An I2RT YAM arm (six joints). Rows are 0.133 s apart.
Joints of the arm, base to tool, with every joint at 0 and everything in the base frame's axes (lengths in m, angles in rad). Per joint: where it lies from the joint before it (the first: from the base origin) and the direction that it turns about. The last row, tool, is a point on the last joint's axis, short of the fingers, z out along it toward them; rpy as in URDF.
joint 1: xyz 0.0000 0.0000 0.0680 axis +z
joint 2: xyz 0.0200 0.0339 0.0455 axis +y
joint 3: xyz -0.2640 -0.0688 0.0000 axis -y
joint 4: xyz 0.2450 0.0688 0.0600 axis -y
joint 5: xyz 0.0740 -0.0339 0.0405 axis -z
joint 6: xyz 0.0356 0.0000 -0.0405 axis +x
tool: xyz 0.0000 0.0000 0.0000 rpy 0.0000 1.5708 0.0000
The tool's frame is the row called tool.
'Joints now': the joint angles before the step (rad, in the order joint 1, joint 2, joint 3, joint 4, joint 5, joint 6). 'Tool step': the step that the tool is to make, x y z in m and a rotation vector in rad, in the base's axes. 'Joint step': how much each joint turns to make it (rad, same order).
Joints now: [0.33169, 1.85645, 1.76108, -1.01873, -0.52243, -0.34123]
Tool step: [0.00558, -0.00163, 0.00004, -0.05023, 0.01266, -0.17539]
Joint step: [0.00115, 0.00038, -0.00037, 0.04081, 0.11978, 0.15298]
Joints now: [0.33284, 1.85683, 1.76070, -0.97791, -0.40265, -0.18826]
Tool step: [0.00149, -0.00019, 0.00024, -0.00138, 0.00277, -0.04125]
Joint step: [0.00000, 0.00036, -0.00004, 0.01222, 0.02022, 0.03891]
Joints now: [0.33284, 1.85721, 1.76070, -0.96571, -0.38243, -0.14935]
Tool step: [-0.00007, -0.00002, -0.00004, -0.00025, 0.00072, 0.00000]
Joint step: [0.00001, -0.00001, -0.00001, -0.00075, 0.00001, 0.00001]
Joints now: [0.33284, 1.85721, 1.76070, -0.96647, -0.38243, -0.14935]
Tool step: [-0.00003, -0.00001, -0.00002, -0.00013, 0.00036, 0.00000]
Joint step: [0.00000, 0.00002, 0.00002, -0.00039, 0.00001, 0.00000]
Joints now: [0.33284, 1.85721, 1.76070, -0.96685, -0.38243, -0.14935]
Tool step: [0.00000, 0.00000, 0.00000, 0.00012, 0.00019, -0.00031]
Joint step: [0.00000, 0.00000, 0.00000, 0.00000, 0.00000, 0.00038]
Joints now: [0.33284, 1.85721, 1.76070, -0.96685, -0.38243, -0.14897]
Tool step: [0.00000, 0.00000, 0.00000, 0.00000, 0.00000, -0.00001]
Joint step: [0.00000, 0.00000, 0.00000, 0.00000, 0.00001, 0.00001]
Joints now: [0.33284, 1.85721, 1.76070, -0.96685, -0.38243, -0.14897]
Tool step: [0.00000, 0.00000, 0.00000, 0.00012, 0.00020, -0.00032]
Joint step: [0.00000, 0.00000, 0.00000, 0.00000, 0.00000, 0.00040]
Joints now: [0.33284, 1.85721, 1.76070, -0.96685, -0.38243, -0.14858]
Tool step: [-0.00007, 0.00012, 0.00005, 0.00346, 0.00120, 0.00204]
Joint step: [-0.00001, 0.00000, 0.00001, -0.00001, -0.00419, -0.00001]
